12 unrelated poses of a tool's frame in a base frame.
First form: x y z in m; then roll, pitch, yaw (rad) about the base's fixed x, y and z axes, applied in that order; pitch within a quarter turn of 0, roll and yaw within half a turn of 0.
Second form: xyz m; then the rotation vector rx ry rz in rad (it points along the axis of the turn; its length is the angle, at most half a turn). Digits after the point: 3 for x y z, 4 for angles.
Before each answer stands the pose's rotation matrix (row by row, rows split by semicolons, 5 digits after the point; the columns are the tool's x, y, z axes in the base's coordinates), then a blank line. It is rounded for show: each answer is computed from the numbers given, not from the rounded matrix.
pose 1, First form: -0.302 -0.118 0.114 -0.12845 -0.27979 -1.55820
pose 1, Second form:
0.01211 0.99213 0.12464; -0.96104 -0.02288 0.27547; 0.27615 -0.12312 0.95320

-0.302 -0.118 0.114 -0.3189 -0.1212 -1.5628
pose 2, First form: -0.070 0.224 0.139 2.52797 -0.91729 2.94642
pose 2, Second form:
-0.59643 0.60706 -0.52511; 0.11791 0.71338 0.69079; 0.79396 0.35009 -0.49706

-0.070 0.224 0.139 -0.5490 -2.1254 -0.7882
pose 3, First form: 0.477 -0.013 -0.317 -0.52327 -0.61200 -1.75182
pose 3, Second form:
-0.14736 0.80035 0.58114; -0.80513 -0.43834 0.39953; 0.57451 -0.40902 0.70898

0.477 -0.013 -0.317 -0.9106 0.0075 -1.8082
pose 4, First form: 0.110 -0.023 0.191 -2.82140 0.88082 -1.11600
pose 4, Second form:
0.27961 -0.95933 -0.03882; -0.57182 -0.19887 0.79591; -0.77126 -0.20034 -0.60417

0.110 -0.023 0.191 -1.8734 1.3773 0.7287
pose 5, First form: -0.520 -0.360 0.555 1.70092 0.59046 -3.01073
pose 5, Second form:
-0.82358 -0.56425 -0.05776; -0.10840 0.05661 0.99249; -0.55674 0.82366 -0.10779

-0.520 -0.360 0.555 -0.6752 1.9954 1.8230
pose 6, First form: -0.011 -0.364 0.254 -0.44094 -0.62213 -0.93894
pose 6, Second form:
0.47998 0.87665 0.03311; -0.65574 0.33345 0.67736; 0.58277 -0.34683 0.73491

-0.011 -0.364 0.254 -0.6886 -0.3695 -1.0302
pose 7, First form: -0.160 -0.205 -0.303 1.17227 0.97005 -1.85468
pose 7, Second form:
-0.15832 0.15959 -0.97441; -0.54263 -0.83853 -0.04917; -0.82491 0.52096 0.21935

-0.160 -0.205 -0.303 1.6575 -0.4346 -2.0416
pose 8, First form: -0.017 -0.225 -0.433 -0.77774 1.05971 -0.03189
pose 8, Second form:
0.48888 -0.58898 0.64351; -0.01560 0.73165 0.68150; -0.87221 -0.34320 0.34850

-0.017 -0.225 -0.433 -0.6853 1.0137 0.3835
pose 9, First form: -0.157 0.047 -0.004 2.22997 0.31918 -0.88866
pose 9, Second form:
0.59861 -0.31903 -0.73477; -0.73702 -0.57867 -0.34919; -0.31379 0.75057 -0.58153

-0.157 0.047 -0.004 2.1710 -0.8310 -0.8251
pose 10, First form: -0.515 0.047 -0.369 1.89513 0.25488 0.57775
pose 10, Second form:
0.81063 0.37424 0.45036; 0.52850 -0.13644 -0.83790; -0.25213 0.91724 -0.30838

-0.515 0.047 -0.369 1.7521 0.7013 0.1540
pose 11, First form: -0.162 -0.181 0.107 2.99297 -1.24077 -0.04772
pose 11, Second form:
0.32370 -0.18710 0.92748; -0.01546 -0.98117 -0.19254; 0.94603 0.04799 -0.32050

-0.162 -0.181 0.107 2.4315 -0.1876 1.7352
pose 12, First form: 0.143 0.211 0.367 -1.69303 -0.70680 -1.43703
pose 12, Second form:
0.10142 -0.03488 0.99423; -0.75365 -0.65506 0.05390; 0.64940 -0.75477 -0.09272

0.143 0.211 0.367 -1.8072 0.7706 -1.6063
